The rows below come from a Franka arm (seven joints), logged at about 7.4 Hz.
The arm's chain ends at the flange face. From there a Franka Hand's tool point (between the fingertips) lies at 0.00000 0.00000 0.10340 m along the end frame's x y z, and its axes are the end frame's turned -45 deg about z.
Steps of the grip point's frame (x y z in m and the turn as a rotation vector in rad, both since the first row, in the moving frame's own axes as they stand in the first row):
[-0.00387 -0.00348 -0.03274 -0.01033 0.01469 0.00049]
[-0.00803 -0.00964 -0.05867 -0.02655 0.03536 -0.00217]
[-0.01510 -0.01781 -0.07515 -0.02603 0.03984 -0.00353]
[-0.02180 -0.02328 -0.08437 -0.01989 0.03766 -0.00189]
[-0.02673 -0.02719 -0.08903 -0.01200 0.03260 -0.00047]
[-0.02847 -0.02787 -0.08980 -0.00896 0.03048 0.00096]
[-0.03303 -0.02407 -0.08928 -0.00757 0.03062 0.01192]
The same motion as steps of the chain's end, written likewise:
[-0.00703 0.00059 -0.03272 0.00308 0.01769 0.00049]
[-0.01702 -0.00049 -0.05857 0.00623 0.04378 -0.00217]
[-0.02808 -0.00090 -0.07503 0.00977 0.04658 -0.00353]
[-0.03608 0.00026 -0.08428 0.01257 0.04069 -0.00189]
[-0.04139 0.00118 -0.08897 0.01457 0.03154 -0.00047]
[-0.04272 0.00200 -0.08975 0.01522 0.02789 0.00096]
[-0.04318 0.00800 -0.08923 0.01630 0.02700 0.01192]

